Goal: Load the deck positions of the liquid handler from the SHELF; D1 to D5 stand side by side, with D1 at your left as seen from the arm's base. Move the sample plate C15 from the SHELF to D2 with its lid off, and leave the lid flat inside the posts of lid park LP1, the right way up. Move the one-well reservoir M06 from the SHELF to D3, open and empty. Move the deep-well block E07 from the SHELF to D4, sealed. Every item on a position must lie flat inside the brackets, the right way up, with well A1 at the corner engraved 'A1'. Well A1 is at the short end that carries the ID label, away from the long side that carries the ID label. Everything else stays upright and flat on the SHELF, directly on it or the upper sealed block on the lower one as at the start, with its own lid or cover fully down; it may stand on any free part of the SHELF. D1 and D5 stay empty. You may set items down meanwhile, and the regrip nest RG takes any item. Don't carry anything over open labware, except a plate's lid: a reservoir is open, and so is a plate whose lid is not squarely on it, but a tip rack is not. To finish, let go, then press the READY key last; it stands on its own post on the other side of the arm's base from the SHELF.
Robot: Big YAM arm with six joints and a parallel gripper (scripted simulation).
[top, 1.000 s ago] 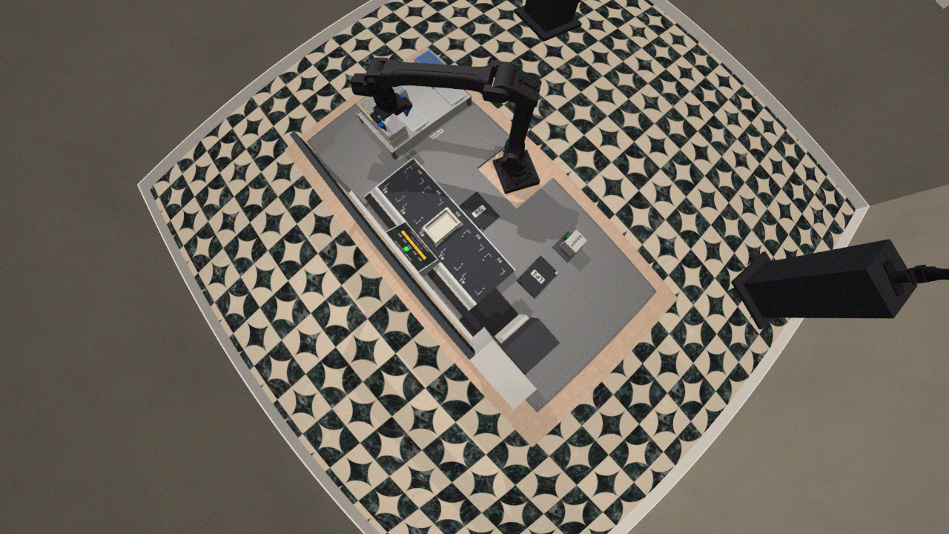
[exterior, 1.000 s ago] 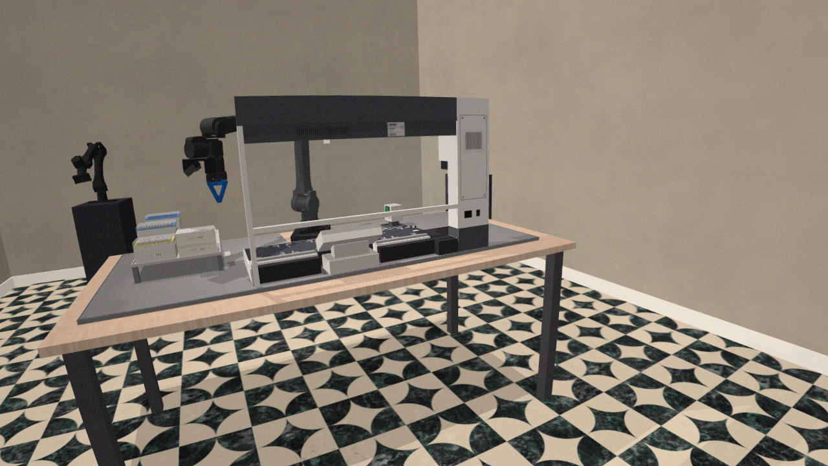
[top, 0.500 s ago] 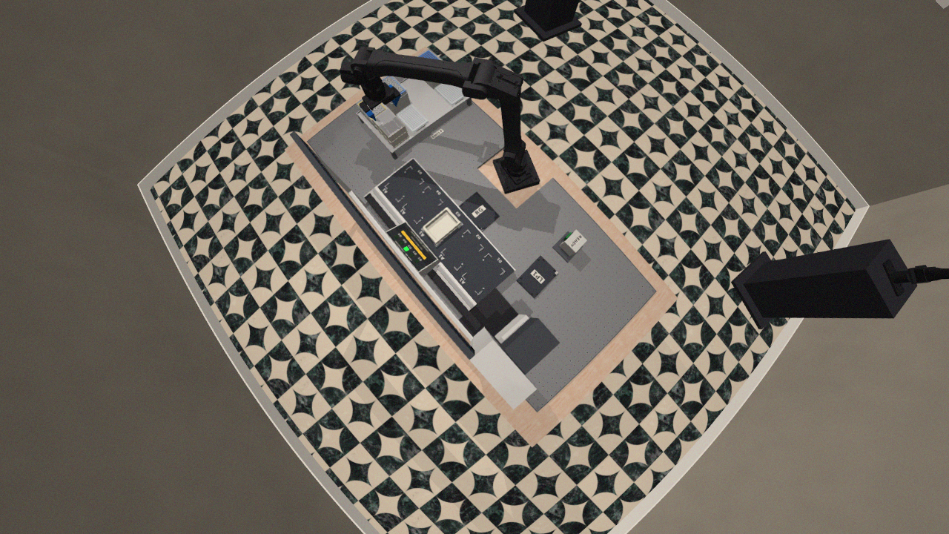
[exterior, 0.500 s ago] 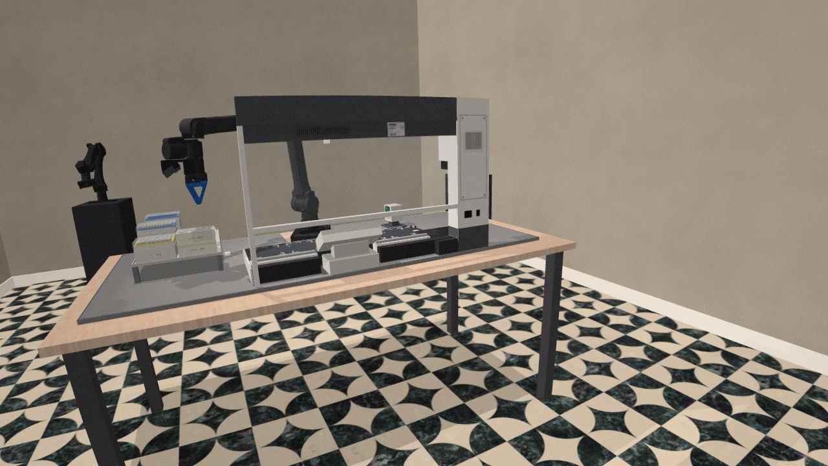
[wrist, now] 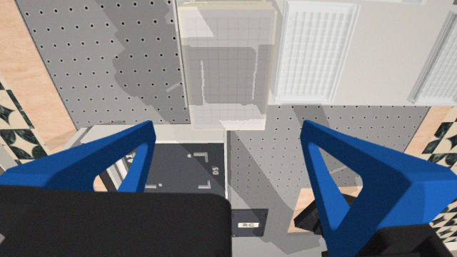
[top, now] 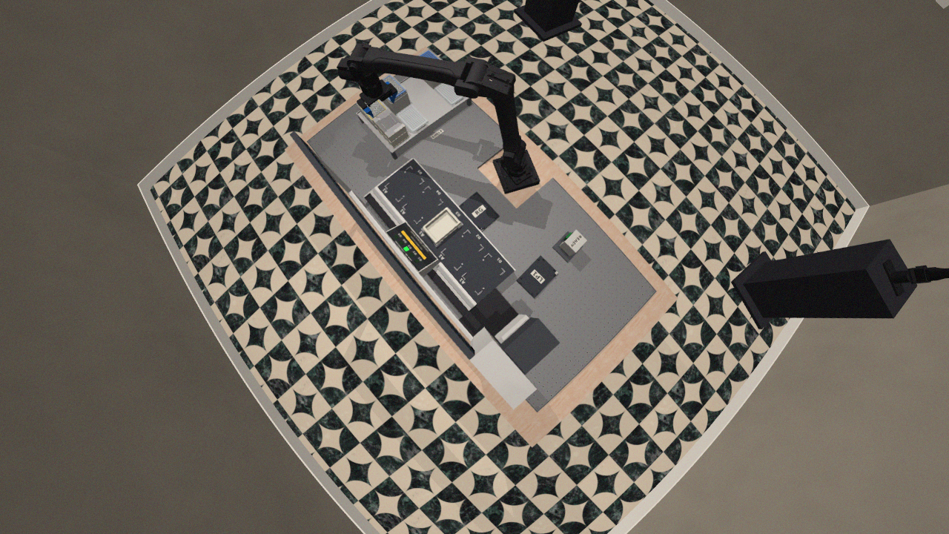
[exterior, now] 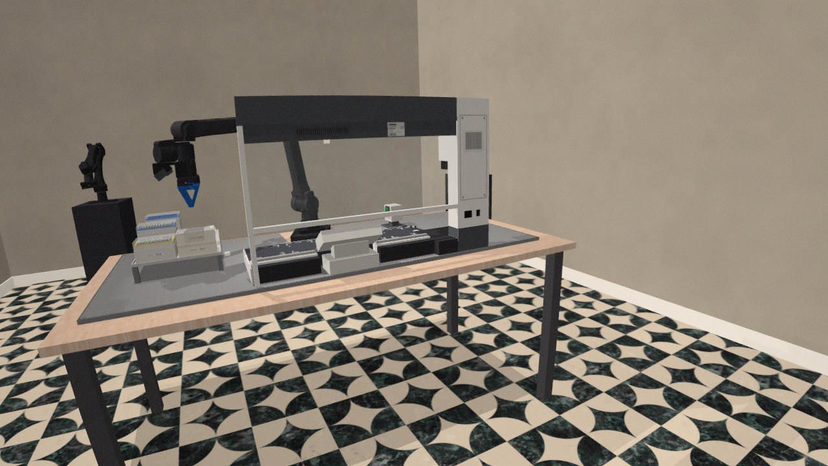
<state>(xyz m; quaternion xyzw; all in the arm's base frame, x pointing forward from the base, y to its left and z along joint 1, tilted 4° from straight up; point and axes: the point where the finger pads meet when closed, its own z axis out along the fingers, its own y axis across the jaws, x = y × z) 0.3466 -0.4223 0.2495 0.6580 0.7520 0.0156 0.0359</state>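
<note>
Now: the white block 15 cm below my hand. Also, from my hand: clear plate lid 16 cm below, 11 cm behind, 1 cm to the right; shelf label 23 cm below, 17 cm behind, 7 cm to the left; shelf 18 cm below, 15 cm behind, 9 cm to the right.
</note>
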